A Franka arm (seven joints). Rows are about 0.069 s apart.
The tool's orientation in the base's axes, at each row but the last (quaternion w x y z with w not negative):
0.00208, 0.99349, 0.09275, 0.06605
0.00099, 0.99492, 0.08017, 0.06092
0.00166, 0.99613, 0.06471, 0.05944
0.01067, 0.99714, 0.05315, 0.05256
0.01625, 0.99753, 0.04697, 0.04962
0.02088, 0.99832, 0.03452, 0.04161
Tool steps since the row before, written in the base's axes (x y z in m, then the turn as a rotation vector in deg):
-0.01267, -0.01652, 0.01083, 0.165, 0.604, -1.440
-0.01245, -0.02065, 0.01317, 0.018, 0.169, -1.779
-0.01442, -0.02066, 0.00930, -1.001, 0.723, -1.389
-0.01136, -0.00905, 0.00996, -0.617, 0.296, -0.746
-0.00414, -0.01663, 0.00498, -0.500, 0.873, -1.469
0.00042, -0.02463, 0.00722, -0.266, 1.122, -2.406
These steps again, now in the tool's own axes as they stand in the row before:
-0.01397, 0.01408, -0.01254, 0.084, -0.587, 1.454
-0.01390, 0.01855, -0.01474, -0.171, -0.185, 1.769
-0.01577, 0.01873, -0.01104, -1.056, -0.861, 1.264
-0.01117, 0.00807, -0.01096, -0.656, -0.379, 0.672
-0.00520, 0.01635, -0.00491, -0.555, -0.969, 1.386
-0.00073, 0.02490, -0.00620, -0.382, -1.243, 2.330

